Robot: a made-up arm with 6 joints. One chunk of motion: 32 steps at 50 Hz.
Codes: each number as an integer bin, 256 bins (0 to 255) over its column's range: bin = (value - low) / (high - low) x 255, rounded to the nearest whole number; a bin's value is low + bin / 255 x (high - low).
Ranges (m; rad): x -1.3..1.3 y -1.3..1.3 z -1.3..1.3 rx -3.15..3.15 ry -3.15..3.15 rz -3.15..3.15
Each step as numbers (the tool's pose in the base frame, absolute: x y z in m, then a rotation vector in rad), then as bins.
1 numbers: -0.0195 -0.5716 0.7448 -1.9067 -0.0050 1.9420
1 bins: 126 71 201 50 127 206
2 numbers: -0.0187 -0.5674 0.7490 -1.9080 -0.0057 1.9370
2 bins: 126 72 201 50 127 206
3 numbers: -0.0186 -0.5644 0.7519 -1.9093 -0.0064 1.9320
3 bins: 126 72 201 50 127 206
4 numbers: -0.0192 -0.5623 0.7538 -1.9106 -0.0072 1.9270
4 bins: 126 72 201 50 127 205
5 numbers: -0.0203 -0.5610 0.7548 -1.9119 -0.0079 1.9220
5 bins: 126 72 202 50 127 205
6 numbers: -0.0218 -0.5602 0.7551 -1.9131 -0.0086 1.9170
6 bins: 125 73 202 50 127 205
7 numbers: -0.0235 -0.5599 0.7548 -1.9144 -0.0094 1.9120
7 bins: 125 73 202 50 127 205
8 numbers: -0.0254 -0.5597 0.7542 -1.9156 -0.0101 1.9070
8 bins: 125 73 201 50 127 205
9 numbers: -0.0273 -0.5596 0.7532 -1.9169 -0.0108 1.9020
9 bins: 125 73 201 50 127 204
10 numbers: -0.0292 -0.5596 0.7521 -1.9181 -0.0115 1.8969
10 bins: 125 73 201 50 127 204
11 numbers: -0.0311 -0.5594 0.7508 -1.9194 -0.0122 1.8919
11 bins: 124 73 201 50 127 204
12 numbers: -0.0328 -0.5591 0.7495 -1.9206 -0.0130 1.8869
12 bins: 124 73 201 50 127 204
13 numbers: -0.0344 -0.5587 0.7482 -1.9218 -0.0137 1.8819
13 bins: 124 73 201 50 127 204
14 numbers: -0.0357 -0.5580 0.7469 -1.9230 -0.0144 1.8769
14 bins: 124 73 201 50 127 203
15 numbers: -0.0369 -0.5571 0.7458 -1.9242 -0.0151 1.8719
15 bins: 124 73 201 50 127 203
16 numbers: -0.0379 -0.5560 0.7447 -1.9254 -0.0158 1.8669
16 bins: 124 73 201 50 127 203
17 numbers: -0.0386 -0.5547 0.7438 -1.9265 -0.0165 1.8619
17 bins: 124 73 200 50 127 203
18 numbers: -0.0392 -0.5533 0.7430 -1.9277 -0.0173 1.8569
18 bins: 124 73 200 49 127 203
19 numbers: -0.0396 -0.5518 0.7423 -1.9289 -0.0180 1.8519
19 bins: 124 73 200 49 127 202
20 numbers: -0.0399 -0.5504 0.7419 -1.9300 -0.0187 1.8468
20 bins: 124 74 200 49 127 202
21 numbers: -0.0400 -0.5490 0.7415 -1.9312 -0.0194 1.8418
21 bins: 124 74 200 49 127 202
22 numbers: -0.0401 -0.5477 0.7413 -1.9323 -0.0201 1.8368
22 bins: 124 74 200 49 127 202
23 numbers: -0.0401 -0.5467 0.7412 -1.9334 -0.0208 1.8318
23 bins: 124 74 200 49 127 202
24 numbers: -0.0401 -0.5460 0.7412 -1.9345 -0.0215 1.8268
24 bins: 124 74 200 49 127 201
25 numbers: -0.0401 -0.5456 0.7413 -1.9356 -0.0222 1.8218
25 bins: 124 74 200 49 127 201
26 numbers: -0.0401 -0.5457 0.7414 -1.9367 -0.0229 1.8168
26 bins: 124 74 200 49 127 201
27 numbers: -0.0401 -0.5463 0.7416 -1.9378 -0.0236 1.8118
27 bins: 124 74 200 49 127 201
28 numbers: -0.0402 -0.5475 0.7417 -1.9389 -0.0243 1.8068
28 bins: 124 74 200 49 127 201
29 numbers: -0.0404 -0.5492 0.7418 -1.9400 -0.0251 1.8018
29 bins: 124 74 200 49 126 200
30 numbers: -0.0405 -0.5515 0.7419 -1.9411 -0.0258 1.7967
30 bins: 124 73 200 49 126 200
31 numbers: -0.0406 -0.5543 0.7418 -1.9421 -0.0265 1.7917
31 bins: 124 73 200 49 126 200
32 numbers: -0.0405 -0.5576 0.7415 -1.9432 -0.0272 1.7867
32 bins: 124 73 200 49 126 200
